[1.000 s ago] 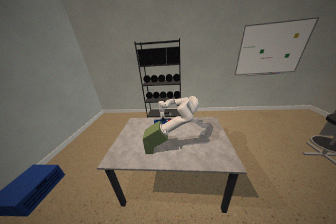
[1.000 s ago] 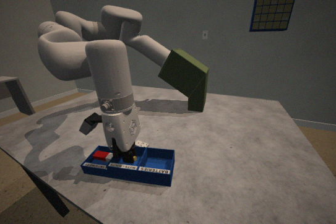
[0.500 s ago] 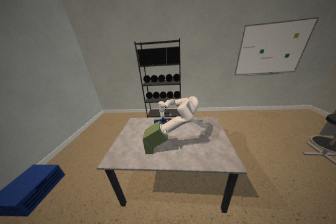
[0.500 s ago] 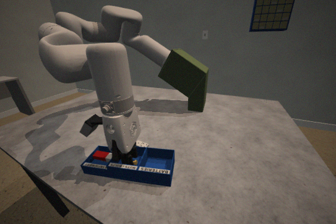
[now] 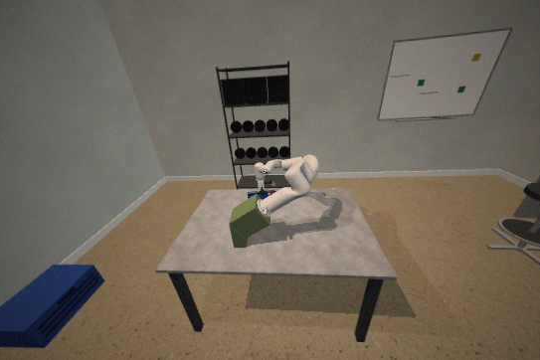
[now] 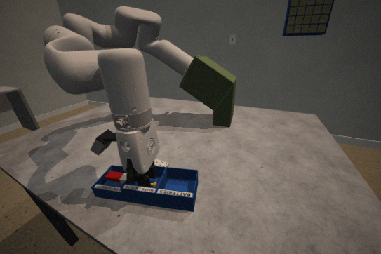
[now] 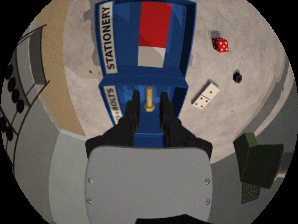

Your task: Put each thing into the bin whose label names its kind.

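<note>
Right now the blue bin is 2 cm below my hand and 1 cm ahead of it. The rest, counted from my hand: brass bolt: 3 cm below, 1 cm to the left; red-and-white eraser: 8 cm to the right, 2 cm ahead, 1 cm below; small silver piece: 9 cm to the right, 2 cm below, 2 cm ahead.
</note>
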